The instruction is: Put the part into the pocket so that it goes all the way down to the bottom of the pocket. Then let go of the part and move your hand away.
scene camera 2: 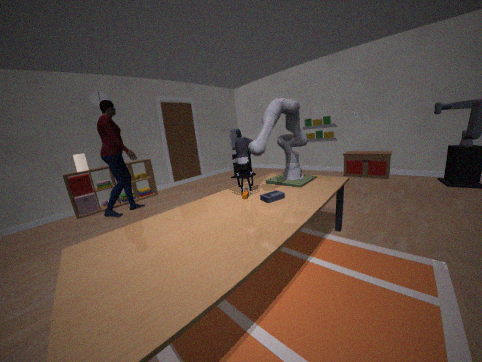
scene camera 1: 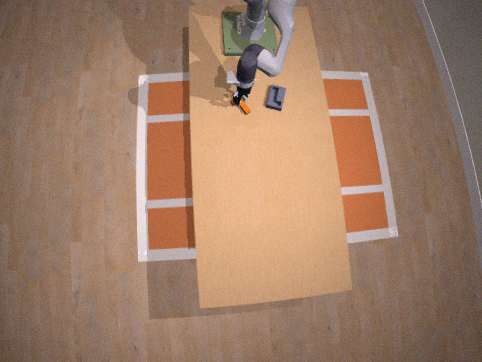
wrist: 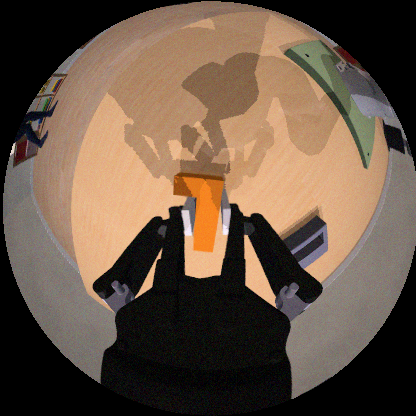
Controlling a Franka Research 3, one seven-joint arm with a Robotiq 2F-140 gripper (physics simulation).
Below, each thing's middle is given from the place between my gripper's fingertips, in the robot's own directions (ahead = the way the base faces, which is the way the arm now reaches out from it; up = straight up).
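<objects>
I see the orange L-shaped part point(wrist: 207, 189) 1 cm to the right of my hand, 2 cm above it and 2 cm ahead of it. The grey-blue pocket block point(wrist: 309, 242) is also there, 2 cm above my hand and 21 cm to the left of it.
</objects>
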